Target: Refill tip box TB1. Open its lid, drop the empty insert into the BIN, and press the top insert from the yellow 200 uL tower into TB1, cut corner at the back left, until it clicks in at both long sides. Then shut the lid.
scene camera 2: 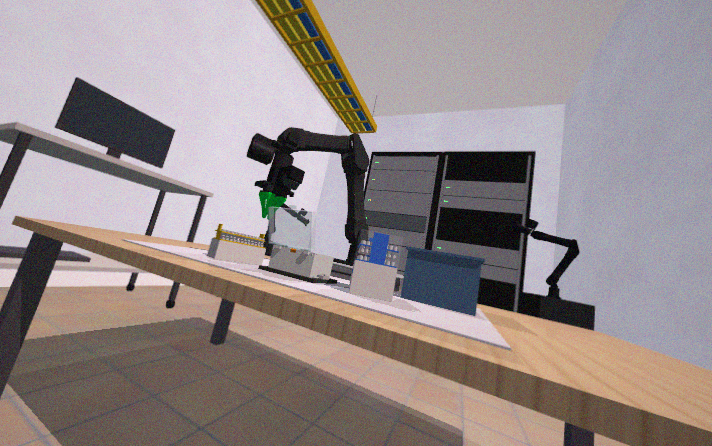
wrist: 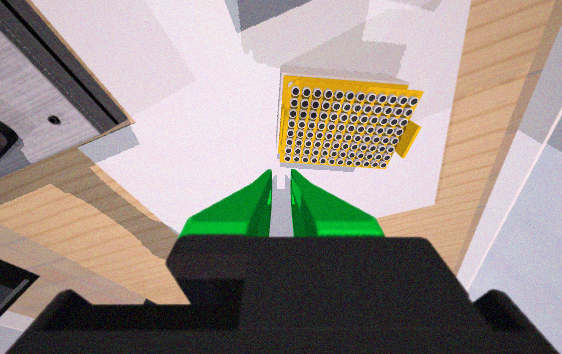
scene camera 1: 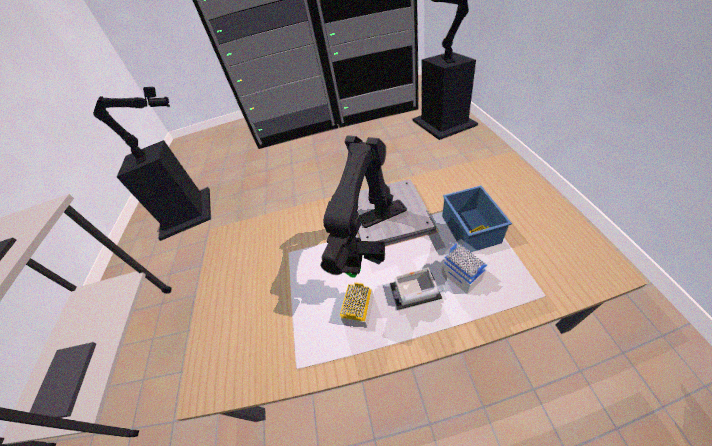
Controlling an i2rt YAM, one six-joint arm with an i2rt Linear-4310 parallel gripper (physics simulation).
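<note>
TB1 (scene camera 1: 417, 294) (scene camera 2: 299, 264) stands on the mat with its clear lid (scene camera 2: 290, 229) raised; no insert shows inside it. The yellow tower (scene camera 1: 356, 302) (scene camera 2: 237, 249) (wrist: 350, 120) stands to the left of TB1, its top yellow insert full of tips. A yellow insert (scene camera 1: 479, 229) lies inside the blue BIN (scene camera 1: 489, 238) (scene camera 2: 441, 283). My gripper (scene camera 2: 265, 214) (wrist: 281, 177) is shut to a narrow gap with nothing between the green fingertips. It hangs above the mat, behind the yellow tower; in the wrist view its tips appear just below the tower's edge. The arm mostly hides it in scene camera 1.
A blue tip tower (scene camera 1: 465, 265) (scene camera 2: 373, 278) stands right of TB1, near the BIN. The arm's grey base plate (scene camera 1: 415, 210) (wrist: 45, 85) is at the back of the white mat (scene camera 1: 315, 346). TB1's raised lid stands close to my gripper in scene camera 2.
</note>
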